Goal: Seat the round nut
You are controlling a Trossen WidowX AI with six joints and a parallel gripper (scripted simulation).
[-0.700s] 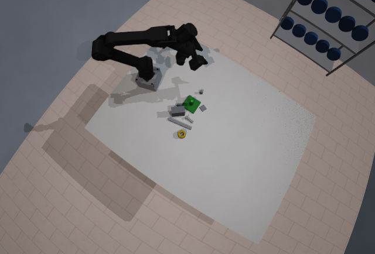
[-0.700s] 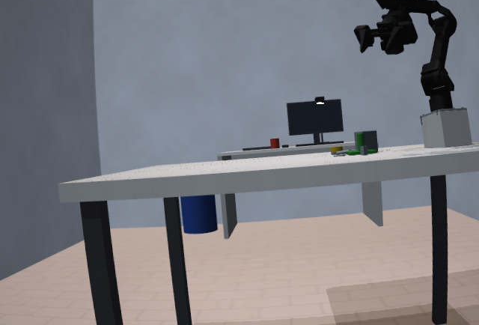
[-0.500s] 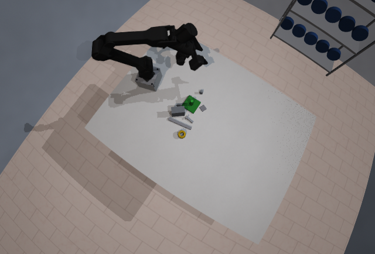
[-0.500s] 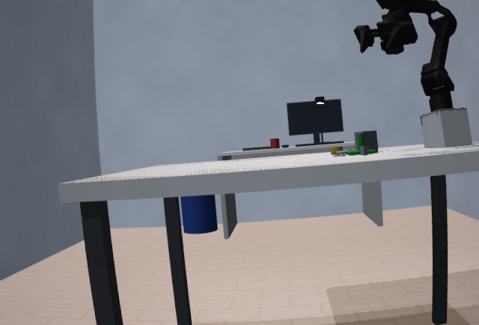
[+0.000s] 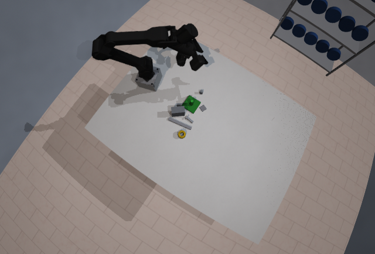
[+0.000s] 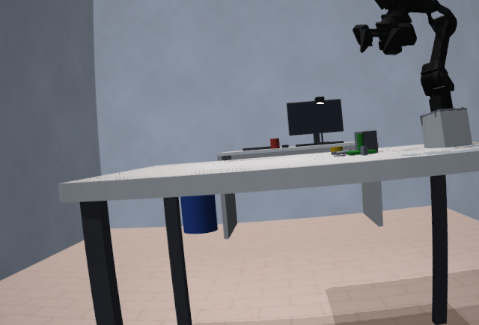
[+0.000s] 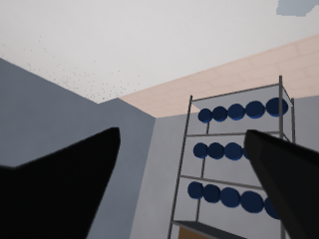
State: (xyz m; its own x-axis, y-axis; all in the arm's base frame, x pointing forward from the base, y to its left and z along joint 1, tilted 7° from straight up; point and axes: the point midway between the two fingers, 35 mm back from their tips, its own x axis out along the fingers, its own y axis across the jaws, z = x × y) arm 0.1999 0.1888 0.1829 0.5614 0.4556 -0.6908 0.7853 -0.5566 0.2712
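Right now my hand is 9 cm short of the long grey bar, 24 cm to the left of it and 30 cm above it. From my hand the other things lie so: grey square piece (13 cm ahead, 9 cm to the right, 30 cm below); block (4 cm ahead, 20 cm to the right, 27 cm below); bolt-like piece (11 cm ahead, 19 cm to the right, 29 cm below).
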